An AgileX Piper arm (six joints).
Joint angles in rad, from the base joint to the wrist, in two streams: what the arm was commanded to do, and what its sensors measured. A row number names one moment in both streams.
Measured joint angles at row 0:
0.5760 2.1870 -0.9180 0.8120 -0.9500 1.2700
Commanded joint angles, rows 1 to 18:
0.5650 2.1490 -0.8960 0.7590 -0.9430 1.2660
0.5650 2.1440 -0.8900 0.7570 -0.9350 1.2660
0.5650 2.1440 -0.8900 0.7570 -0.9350 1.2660
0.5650 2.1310 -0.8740 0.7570 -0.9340 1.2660
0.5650 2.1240 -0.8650 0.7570 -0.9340 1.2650
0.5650 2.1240 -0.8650 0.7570 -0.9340 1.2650
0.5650 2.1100 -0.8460 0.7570 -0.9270 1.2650
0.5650 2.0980 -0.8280 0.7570 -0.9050 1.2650
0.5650 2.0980 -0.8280 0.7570 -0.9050 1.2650
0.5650 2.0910 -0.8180 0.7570 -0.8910 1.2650
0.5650 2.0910 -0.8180 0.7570 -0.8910 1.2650
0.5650 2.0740 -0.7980 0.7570 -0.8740 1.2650
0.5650 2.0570 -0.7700 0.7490 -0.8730 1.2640
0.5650 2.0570 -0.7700 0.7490 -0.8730 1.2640
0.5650 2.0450 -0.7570 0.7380 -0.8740 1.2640
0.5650 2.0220 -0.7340 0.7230 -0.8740 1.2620
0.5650 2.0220 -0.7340 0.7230 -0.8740 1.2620
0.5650 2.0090 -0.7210 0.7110 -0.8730 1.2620
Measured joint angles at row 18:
0.5690 2.0490 -0.7490 0.7480 -0.8800 1.2700
